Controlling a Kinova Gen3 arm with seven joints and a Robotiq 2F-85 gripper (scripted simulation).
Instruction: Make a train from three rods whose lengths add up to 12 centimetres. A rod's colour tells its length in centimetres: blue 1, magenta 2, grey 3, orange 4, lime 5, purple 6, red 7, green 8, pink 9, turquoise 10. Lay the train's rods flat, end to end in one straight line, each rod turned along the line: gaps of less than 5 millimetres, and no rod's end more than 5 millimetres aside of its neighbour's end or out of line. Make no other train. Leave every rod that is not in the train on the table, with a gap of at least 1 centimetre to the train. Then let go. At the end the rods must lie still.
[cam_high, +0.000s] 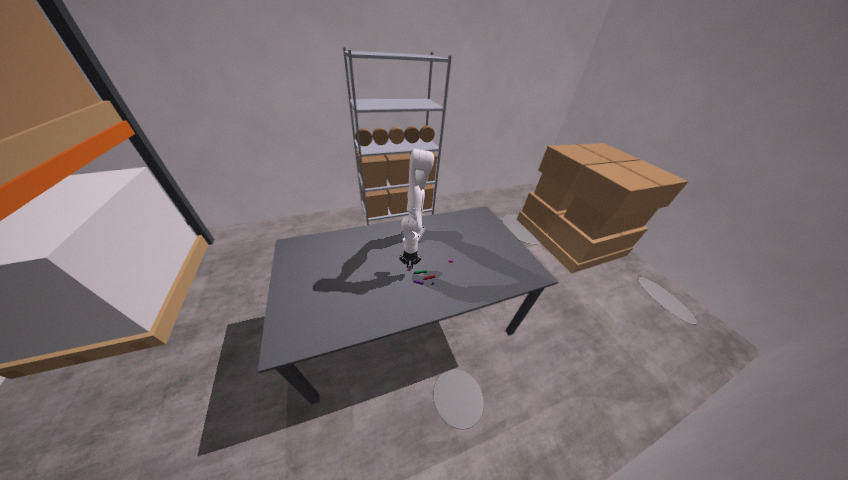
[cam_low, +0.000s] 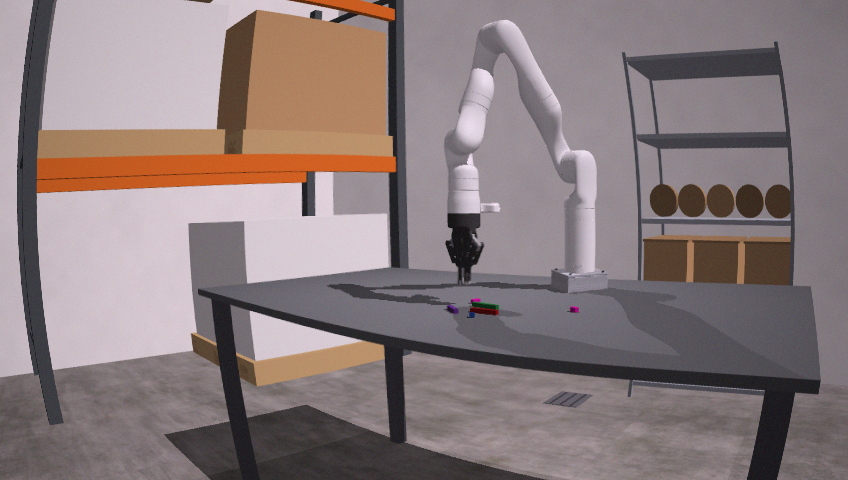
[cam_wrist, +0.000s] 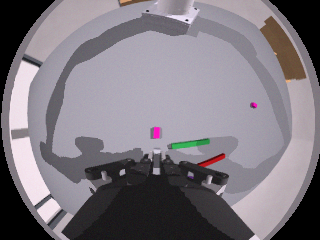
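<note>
The green rod lies 7 cm to the left of my hand, 6 cm below it and 2 cm ahead of it. From my hand the other things lie so: red rod (10 cm to the left, 8 cm ahead, 6 cm below); purple rod (9 cm ahead, 6 cm below, 2 cm to the left); grey rod (2 cm below).
</note>
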